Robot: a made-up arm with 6 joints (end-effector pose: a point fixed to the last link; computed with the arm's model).
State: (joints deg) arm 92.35 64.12 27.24 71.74 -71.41 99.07
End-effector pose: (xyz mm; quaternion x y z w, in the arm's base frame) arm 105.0 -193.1 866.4 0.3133 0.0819 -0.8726 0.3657
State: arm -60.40 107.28 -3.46 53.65 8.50 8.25
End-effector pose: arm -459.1 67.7 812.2 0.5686 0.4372 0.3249 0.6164
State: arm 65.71 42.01 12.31 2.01 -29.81 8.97
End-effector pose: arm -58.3 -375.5 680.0 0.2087 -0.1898 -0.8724 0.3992
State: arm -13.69 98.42 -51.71 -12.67 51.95 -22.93
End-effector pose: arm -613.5 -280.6 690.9 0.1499 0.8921 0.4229 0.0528
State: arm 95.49 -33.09 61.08 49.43 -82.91 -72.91
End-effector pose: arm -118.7 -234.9 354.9 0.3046 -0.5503 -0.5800 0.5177
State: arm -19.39 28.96 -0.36 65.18 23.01 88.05
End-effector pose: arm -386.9 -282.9 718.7 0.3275 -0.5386 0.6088 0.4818
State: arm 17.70 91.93 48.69 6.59 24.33 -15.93
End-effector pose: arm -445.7 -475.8 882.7 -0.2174 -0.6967 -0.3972 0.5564
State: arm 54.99 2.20 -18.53 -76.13 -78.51 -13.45
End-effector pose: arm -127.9 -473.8 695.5 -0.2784 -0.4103 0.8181 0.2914
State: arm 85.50 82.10 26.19 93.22 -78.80 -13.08
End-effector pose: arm 329.3 -330.1 881.1 -0.4827 0.7210 0.3520 0.3510
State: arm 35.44 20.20 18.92 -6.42 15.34 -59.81
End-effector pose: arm -292.5 -463.5 460.9 0.3623 -0.5158 -0.6308 0.4525
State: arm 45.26 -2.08 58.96 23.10 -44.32 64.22
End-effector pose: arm -156.2 -318.2 695.3 -0.2554 0.4095 -0.7760 0.4061
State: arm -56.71 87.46 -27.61 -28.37 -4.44 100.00
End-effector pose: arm -513.6 242.2 921.2 -0.2343 0.0718 0.9312 0.2699
